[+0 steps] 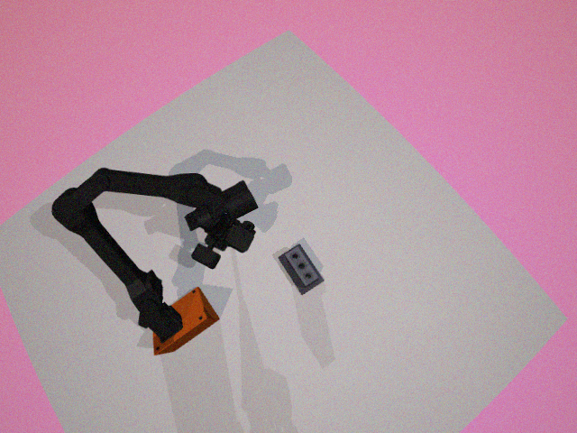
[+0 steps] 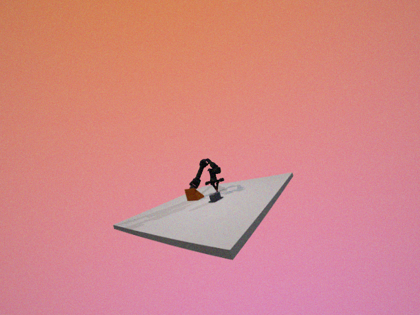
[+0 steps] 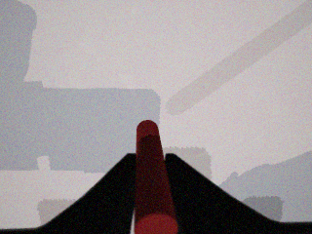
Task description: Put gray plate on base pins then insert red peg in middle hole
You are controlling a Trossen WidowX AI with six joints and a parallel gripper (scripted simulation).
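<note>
The gray plate lies 180 mm to the right of my gripper tip and 100 mm ahead of it. From my gripper tip the other things lie so: red peg: right at my gripper tip.
</note>
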